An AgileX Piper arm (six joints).
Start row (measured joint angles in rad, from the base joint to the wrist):
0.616 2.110 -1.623 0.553 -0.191 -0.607
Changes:
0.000 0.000 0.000 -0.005 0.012 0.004
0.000 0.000 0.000 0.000 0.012 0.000
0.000 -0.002 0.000 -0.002 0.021 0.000
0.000 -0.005 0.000 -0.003 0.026 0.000
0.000 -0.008 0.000 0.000 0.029 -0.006
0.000 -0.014 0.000 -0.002 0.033 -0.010
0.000 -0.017 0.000 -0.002 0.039 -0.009
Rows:
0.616 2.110 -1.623 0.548 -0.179 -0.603
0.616 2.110 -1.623 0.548 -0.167 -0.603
0.616 2.108 -1.623 0.546 -0.146 -0.603
0.616 2.103 -1.623 0.543 -0.120 -0.603
0.616 2.095 -1.623 0.543 -0.091 -0.609
0.616 2.081 -1.623 0.541 -0.058 -0.619
0.616 2.064 -1.623 0.539 -0.019 -0.628

